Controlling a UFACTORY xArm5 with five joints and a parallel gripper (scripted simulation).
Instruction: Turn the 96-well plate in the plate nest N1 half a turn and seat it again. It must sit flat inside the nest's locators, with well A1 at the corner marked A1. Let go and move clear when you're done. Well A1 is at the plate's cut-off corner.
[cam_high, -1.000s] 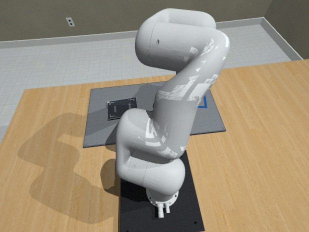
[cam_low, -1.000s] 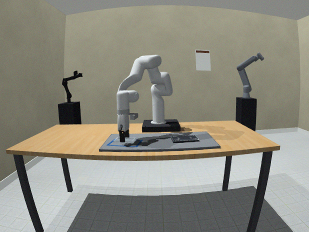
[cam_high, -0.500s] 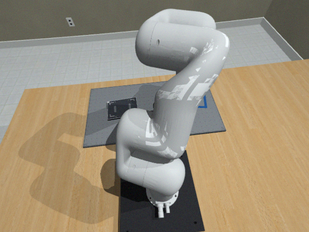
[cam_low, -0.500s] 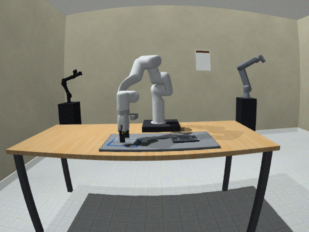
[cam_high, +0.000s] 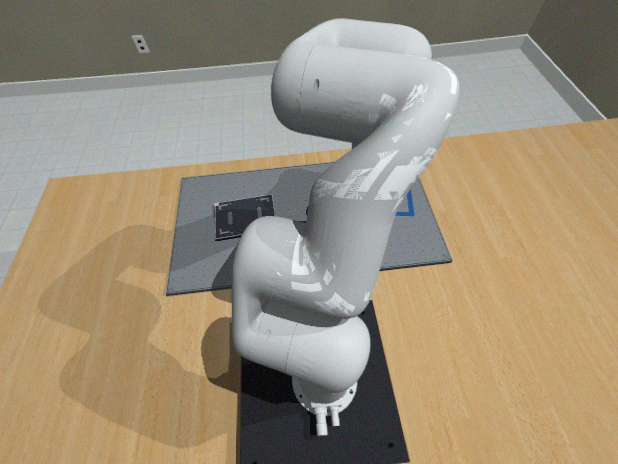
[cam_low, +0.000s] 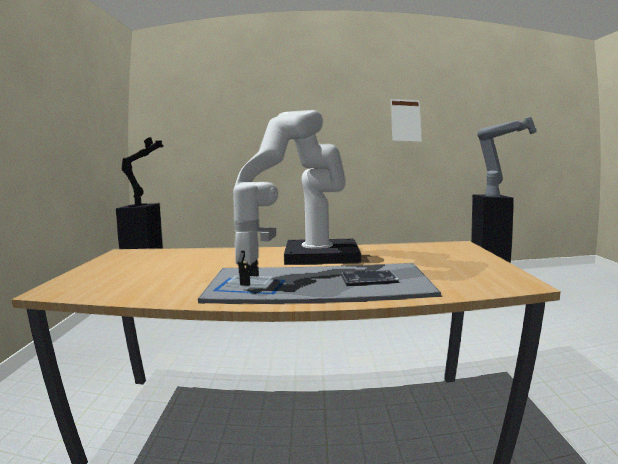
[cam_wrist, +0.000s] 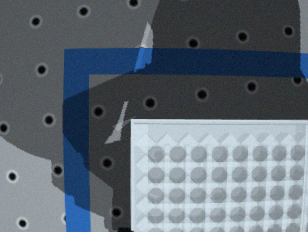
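My gripper is now 10 mm above the white 96-well plate. Also, from my hand: plate nest: 50 mm behind, 370 mm to the left, 20 mm below; then A1 label: 10 mm behind, 450 mm to the left, 10 mm below.
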